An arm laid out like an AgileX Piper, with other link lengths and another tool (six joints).
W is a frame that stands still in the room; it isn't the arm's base.
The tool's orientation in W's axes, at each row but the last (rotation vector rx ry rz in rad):
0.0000 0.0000 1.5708
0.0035 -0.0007 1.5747
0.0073 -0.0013 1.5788
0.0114 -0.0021 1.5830
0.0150 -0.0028 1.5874
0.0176 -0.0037 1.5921
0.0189 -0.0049 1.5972
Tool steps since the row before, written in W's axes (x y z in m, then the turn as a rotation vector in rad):
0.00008 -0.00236 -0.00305 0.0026 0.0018 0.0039
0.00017 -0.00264 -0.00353 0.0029 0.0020 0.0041
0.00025 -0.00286 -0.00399 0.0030 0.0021 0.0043
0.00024 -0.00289 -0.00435 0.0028 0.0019 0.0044
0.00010 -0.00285 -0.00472 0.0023 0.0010 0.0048
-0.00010 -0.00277 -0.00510 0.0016 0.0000 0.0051
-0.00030 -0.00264 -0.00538 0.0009 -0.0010 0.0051
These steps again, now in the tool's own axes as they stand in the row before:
-0.00236 -0.00008 -0.00305 0.0018 -0.0026 0.0039
-0.00265 -0.00017 -0.00352 0.0020 -0.0029 0.0041
-0.00288 -0.00024 -0.00397 0.0021 -0.0030 0.0043
-0.00293 -0.00023 -0.00432 0.0019 -0.0028 0.0044
-0.00290 -0.00009 -0.00469 0.0010 -0.0023 0.0048
-0.00284 0.00011 -0.00506 0.0000 -0.0016 0.0051
-0.00271 0.00032 -0.00534 -0.0009 -0.0008 0.0051

